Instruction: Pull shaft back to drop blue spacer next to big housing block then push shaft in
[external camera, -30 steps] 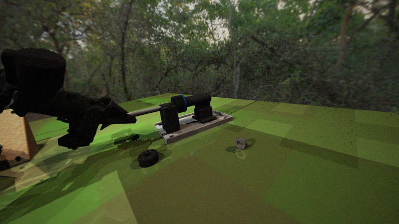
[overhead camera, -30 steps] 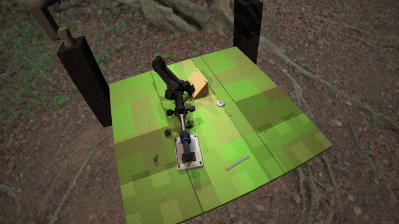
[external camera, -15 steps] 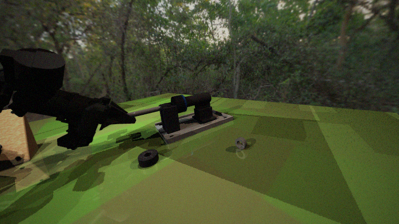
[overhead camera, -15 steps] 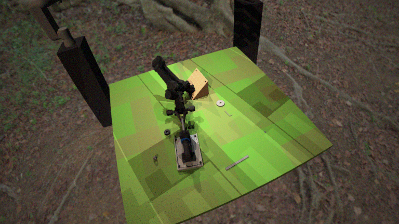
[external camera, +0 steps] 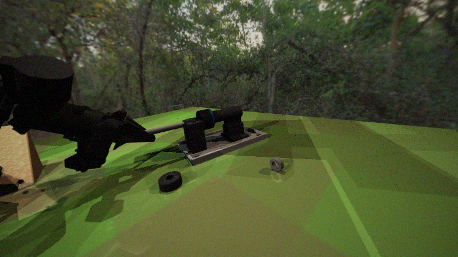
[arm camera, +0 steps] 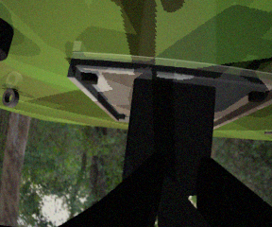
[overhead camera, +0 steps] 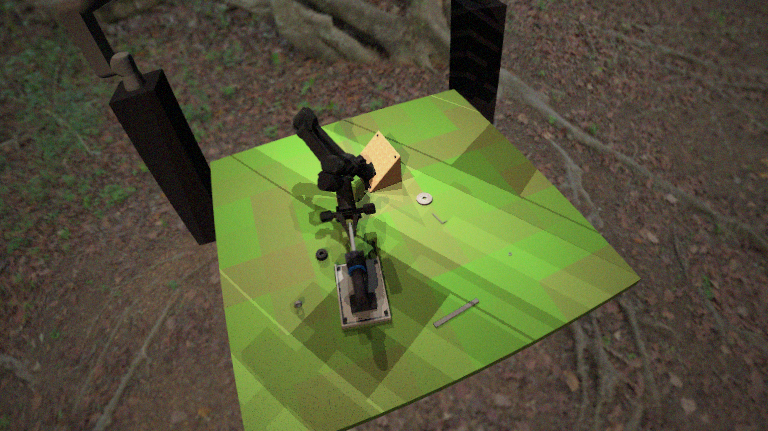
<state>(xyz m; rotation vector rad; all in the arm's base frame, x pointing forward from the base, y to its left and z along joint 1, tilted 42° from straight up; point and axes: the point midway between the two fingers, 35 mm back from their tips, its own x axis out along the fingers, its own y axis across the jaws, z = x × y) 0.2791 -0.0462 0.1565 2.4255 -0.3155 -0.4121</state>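
Right now the grey shaft is 50 mm ahead of my gripper tip, 20 mm above it and 10 mm to the right of it. Also, from my gripper tip: black ring: 120 mm to the right, 50 mm below, 10 mm behind; blue spacer: 140 mm ahead, 20 mm to the right, 20 mm above.
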